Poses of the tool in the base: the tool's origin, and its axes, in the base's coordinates. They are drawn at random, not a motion.
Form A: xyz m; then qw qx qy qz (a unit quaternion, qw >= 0).
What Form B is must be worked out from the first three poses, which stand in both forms.
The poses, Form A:
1: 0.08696, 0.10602, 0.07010, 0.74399, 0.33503, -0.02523, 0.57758
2: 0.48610, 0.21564, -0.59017, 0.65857, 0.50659, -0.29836, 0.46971
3: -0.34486, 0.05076, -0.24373, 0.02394, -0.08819, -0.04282, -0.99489
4: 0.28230, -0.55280, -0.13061, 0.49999, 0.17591, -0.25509, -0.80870
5: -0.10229, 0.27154, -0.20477, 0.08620, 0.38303, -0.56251, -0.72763
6: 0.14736, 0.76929, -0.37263, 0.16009, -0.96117, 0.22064, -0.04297
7: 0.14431, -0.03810, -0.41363, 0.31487, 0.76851, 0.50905, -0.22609
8: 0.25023, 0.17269, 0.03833, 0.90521, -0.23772, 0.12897, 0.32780
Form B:
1: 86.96, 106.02, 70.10, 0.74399, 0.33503, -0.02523, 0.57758
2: 486.10, 215.64, -590.17, 0.65857, 0.50659, -0.29836, 0.46971
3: -344.86, 50.76, -243.73, 0.02394, -0.08819, -0.04282, -0.99489
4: 282.30, -552.80, -130.61, 0.49999, 0.17591, -0.25509, -0.80870
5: -102.29, 271.54, -204.77, 0.08620, 0.38303, -0.56251, -0.72763
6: 147.36, 769.29, -372.63, 0.16009, -0.96117, 0.22064, -0.04297
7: 144.31, -38.10, -413.63, 0.31487, 0.76851, 0.50905, -0.22609
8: 250.23, 172.69, 38.33, 0.90521, -0.23772, 0.12897, 0.32780
